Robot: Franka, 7 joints.
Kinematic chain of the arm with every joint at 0, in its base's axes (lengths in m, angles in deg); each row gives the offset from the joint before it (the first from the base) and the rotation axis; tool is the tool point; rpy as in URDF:
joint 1: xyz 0 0 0.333 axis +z
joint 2: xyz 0 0 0 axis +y
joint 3: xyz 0 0 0.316 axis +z
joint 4: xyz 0.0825 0 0 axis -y
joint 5: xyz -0.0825 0 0.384 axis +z
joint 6: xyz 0 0 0 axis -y
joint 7: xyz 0.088 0 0 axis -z
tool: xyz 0 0 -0.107 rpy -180 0 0
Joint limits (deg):
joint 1: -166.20..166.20
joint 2: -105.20..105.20
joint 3: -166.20..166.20
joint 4: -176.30..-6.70
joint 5: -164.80..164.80
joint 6: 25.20..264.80
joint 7: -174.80..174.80
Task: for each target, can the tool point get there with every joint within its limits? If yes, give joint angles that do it. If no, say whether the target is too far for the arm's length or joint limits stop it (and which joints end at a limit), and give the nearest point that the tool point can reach.
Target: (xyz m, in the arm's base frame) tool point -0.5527 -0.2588 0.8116
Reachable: yes | joints 86.18 -32.49 81.65 -70.43 89.67 110.49 -75.40
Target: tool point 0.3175 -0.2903 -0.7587
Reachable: no: too far | nearest point 0.2703 -0.2472 -0.3543 | short by 0.409 m
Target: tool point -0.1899 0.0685 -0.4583
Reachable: no: joint limits stop it (at a limit: joint 2) | nearest point -0.2023 0.0730 -0.3564 | short by 0.103 m
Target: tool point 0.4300 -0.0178 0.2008
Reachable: yes | joints 83.50 47.52 -69.83 -147.67 -116.32 123.30 109.26
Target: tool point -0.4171 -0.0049 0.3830
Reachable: yes | joints 65.04 49.27 114.06 -155.04 18.09 155.66 10.19
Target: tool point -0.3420 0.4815 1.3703
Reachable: no: too far | nearest point -0.2458 0.3461 1.0785 | short by 0.336 m
